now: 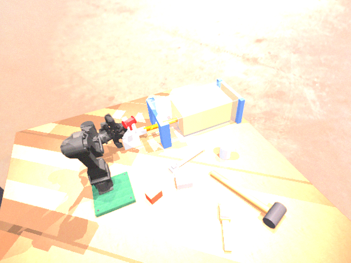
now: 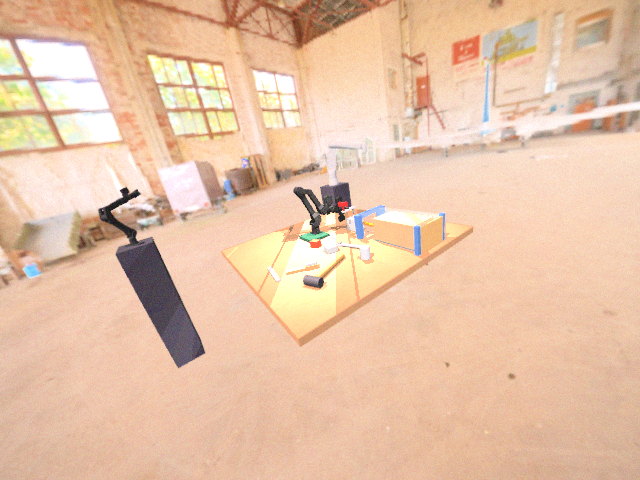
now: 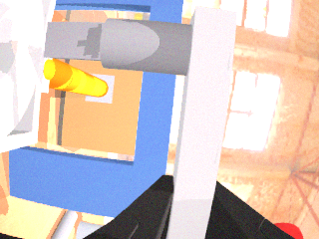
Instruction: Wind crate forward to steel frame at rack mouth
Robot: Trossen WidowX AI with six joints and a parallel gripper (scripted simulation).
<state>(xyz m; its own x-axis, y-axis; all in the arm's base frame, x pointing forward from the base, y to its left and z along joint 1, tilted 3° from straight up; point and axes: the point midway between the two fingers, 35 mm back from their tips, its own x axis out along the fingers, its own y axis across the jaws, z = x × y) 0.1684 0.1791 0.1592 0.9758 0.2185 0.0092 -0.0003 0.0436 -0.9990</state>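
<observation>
My gripper tip is 1 cm past the white crank handle, 1 cm to the left of it and 1 cm below it. Also, from my gripper tip: blue steel frame: 15 cm ahead, 4 cm to the left, 6 cm below; hand winch: 3 cm behind, 4 cm to the left, 14 cm below; red grip: 5 cm to the right, 4 cm above.
</observation>
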